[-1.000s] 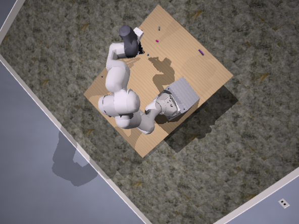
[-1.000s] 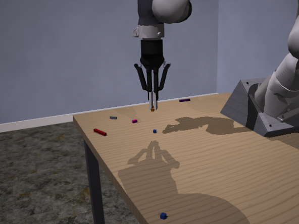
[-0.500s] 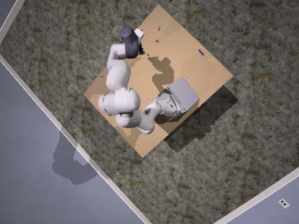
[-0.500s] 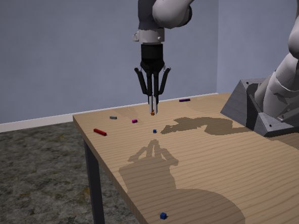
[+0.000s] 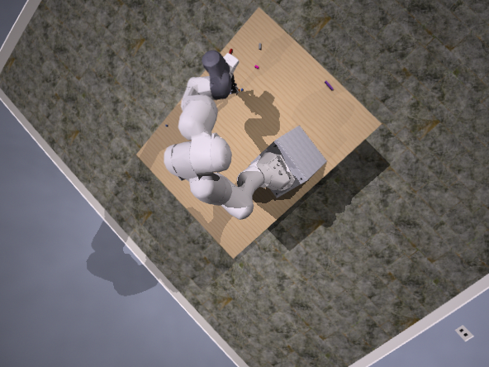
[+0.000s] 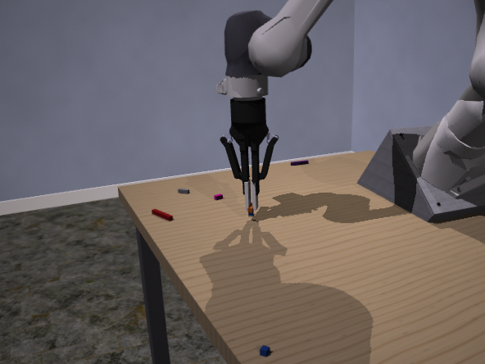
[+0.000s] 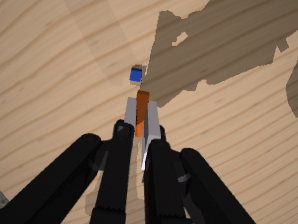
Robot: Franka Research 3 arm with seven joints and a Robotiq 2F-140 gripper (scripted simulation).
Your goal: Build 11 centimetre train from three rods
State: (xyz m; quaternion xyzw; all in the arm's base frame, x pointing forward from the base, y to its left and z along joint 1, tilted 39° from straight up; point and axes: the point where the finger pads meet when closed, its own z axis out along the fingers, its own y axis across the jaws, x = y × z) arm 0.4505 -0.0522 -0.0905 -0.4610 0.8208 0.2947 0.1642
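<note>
The purple rod is 40 cm to the right of my hand, 31 cm behind it and 6 cm below it. Round my hand: red rod (19 cm ahead, 9 cm to the right, 6 cm below); magenta rod (17 cm to the right, 6 cm below, 3 cm ahead); orange rod (3 cm below).
</note>
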